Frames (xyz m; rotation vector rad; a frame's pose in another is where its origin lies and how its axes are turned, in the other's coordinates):
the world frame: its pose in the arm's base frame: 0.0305 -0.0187 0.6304 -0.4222 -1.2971 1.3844
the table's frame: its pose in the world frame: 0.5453 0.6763 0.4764 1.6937 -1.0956 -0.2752
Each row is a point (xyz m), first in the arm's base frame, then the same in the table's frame.
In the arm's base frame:
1: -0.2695 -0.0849 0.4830
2: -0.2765 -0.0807 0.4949
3: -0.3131 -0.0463 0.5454
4: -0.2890 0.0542 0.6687
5: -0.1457 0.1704 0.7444
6: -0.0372 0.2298 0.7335
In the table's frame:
1: -0.0667 0.1063 0.7452
2: -0.0539 0.1076 0.7387
3: 0.0037 0.1026 0.6971
4: 0.1384 0.0160 0.6822
5: 0.2198 -0.1518 0.7529
6: 0.2100 -0.2608 0.8117

